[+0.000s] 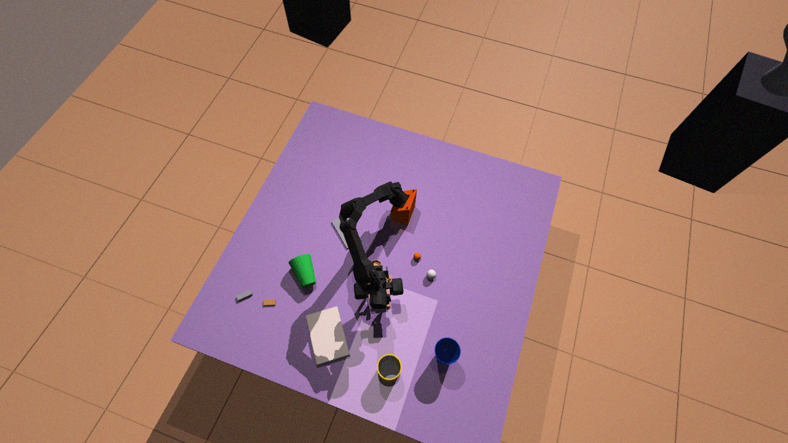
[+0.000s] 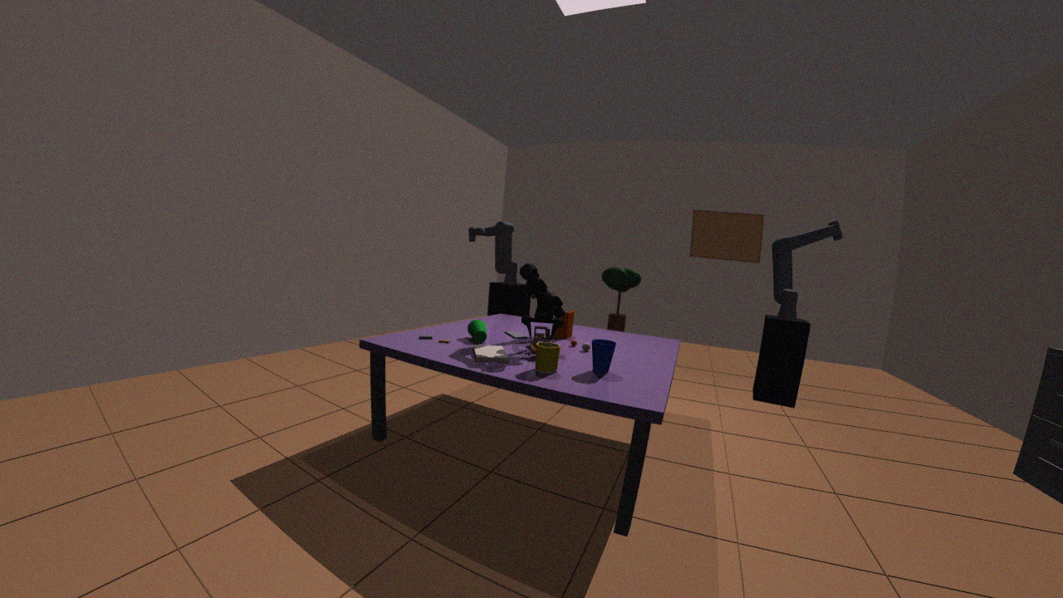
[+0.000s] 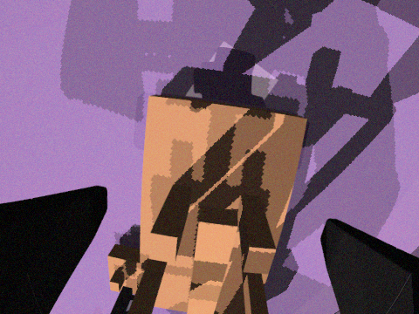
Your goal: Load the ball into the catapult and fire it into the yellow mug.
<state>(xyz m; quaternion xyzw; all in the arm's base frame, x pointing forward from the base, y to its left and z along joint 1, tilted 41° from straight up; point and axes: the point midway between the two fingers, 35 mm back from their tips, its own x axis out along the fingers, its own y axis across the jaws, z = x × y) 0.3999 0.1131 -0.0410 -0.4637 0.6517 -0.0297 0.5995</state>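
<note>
My gripper tip is now 240 mm past the orange ball, 50 mm to the right of it and 40 mm above it. Also, from my gripper tip: white ball 190 mm behind, 140 mm to the left, 40 mm below; tan wooden catapult 60 mm behind, 30 mm to the right, 10 mm below; white slab 230 mm ahead, 110 mm to the right, 50 mm below.
</note>
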